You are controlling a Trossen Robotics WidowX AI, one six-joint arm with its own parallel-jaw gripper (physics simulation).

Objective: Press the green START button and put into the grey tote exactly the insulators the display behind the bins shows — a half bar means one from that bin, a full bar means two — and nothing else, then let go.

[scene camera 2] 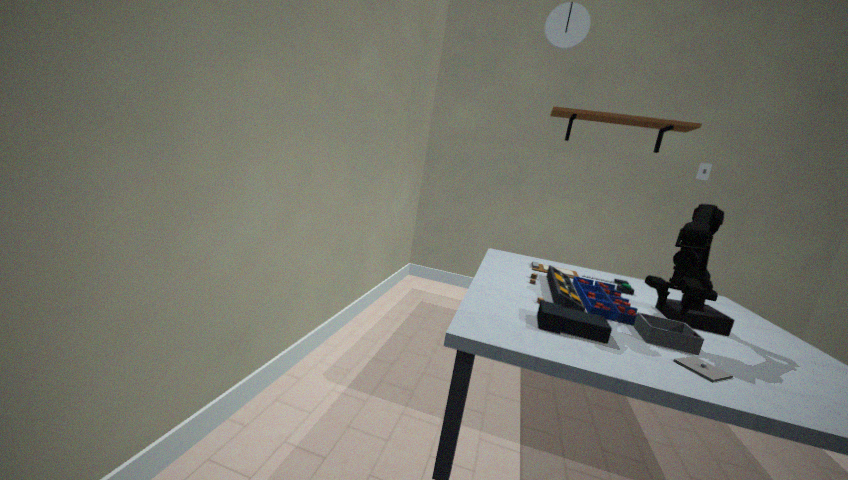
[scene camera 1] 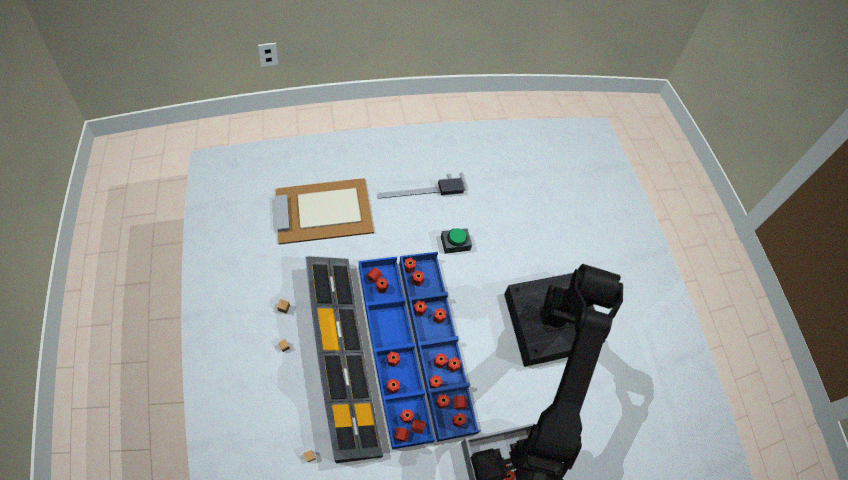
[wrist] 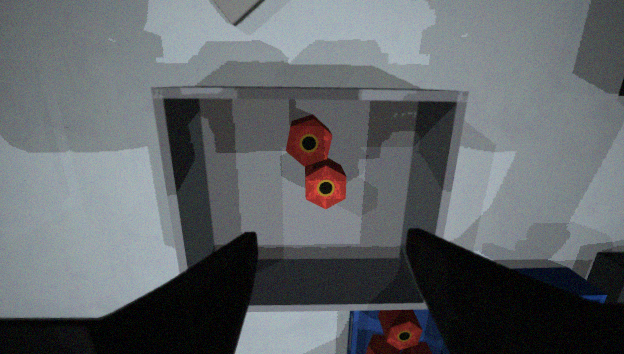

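My gripper (wrist: 332, 241) is open and empty above the grey tote (scene camera 1: 501, 434) (scene camera 2: 672, 340) (wrist: 310, 93). Two red insulators, one (wrist: 308, 142) touching the other (wrist: 325, 187), stand on the tote floor in the wrist view. The green START button (scene camera 1: 457, 236) (scene camera 2: 626, 286) stands beyond the blue bins (scene camera 1: 389, 327); whether it is pressed I cannot tell. The display (scene camera 1: 340, 328) (scene camera 2: 559, 286) shows a full bar in the left cell of its second row and half bars in both cells of the bottom row. One left-column bin is empty; the others hold insulators.
A clipboard (scene camera 1: 329, 208) and a caliper (scene camera 1: 451, 186) lie at the back. Small wooden cubes, one here (scene camera 1: 283, 305), lie left of the display. A black box (scene camera 2: 574, 324) stands at the display's near end. A flat plate (scene camera 2: 702, 367) lies near the tote.
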